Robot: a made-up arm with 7 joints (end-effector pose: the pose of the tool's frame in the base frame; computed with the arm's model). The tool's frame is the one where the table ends. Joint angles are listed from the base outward.
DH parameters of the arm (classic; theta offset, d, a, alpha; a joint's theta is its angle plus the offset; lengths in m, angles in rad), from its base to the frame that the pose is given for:
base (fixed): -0.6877 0 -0.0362 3.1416
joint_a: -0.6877 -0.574 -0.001 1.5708
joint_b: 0 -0.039 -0.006 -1.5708
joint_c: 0 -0.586 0.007 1.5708
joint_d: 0 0.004 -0.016 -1.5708
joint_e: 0 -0.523 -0.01 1.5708
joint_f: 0 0.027 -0.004 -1.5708
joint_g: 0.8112 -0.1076 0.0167 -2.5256
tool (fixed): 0.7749 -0.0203 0 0
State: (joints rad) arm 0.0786 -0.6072 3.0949 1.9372 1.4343 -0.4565 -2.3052
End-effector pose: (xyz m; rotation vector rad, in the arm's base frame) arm -0.6998 -0.0621 0.5443 2.5635 -1.3090 -0.9238
Working (the frame after each row of the table, in the pose's form):
after base (fixed): -0.0280 0.0230 0.0000 -2.9577 1.0591 0.0000
after joint_a: -0.0290 0.0231 0.5740 -1.5699 0.0617 -0.0617
after joint_b: -0.0369 -0.0154 0.5706 2.9734 -0.1169 0.9315
after joint_c: -0.3760 0.0109 1.0478 0.6198 1.8488 -1.9227
after joint_d: -0.3894 0.0077 1.0569 -0.0138 0.5981 -0.0470
after joint_e: -0.6854 -0.0018 0.6258 1.6627 1.5065 0.6911
after joint_f: -0.6631 -0.0103 0.6127 0.1027 0.8740 1.4392
after joint_g: -0.7113 -0.0588 0.5279 -2.8661 0.2433 0.9225

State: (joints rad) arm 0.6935 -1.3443 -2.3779 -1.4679 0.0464 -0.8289 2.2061
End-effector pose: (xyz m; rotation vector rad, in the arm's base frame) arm -0.6530 -0.0421 1.0770 1.6960 -0.2275 0.0445
Working (the frame after each row of the table, in the pose's form):
after base (fixed): -0.0280 0.0230 0.0000 -2.9577 1.0591 0.0000
after joint_a: -0.0287 0.0236 0.5740 -1.5018 0.5427 -0.5427
after joint_b: -0.0547 -0.0055 0.5682 2.0444 -0.7388 1.6269
after joint_c: -0.4916 0.3640 0.6948 2.4301 1.2874 -1.1945
after joint_d: -0.4825 0.3512 0.6897 1.1193 2.5569 1.0982
after joint_e: -0.6810 0.0470 1.0661 -0.8826 -2.3469 0.9221
after joint_f: -0.6946 0.0353 1.0455 -0.5653 -2.1309 -1.3221
after joint_g: -0.6551 -0.0621 1.0741 1.6839 0.4373 -0.5290

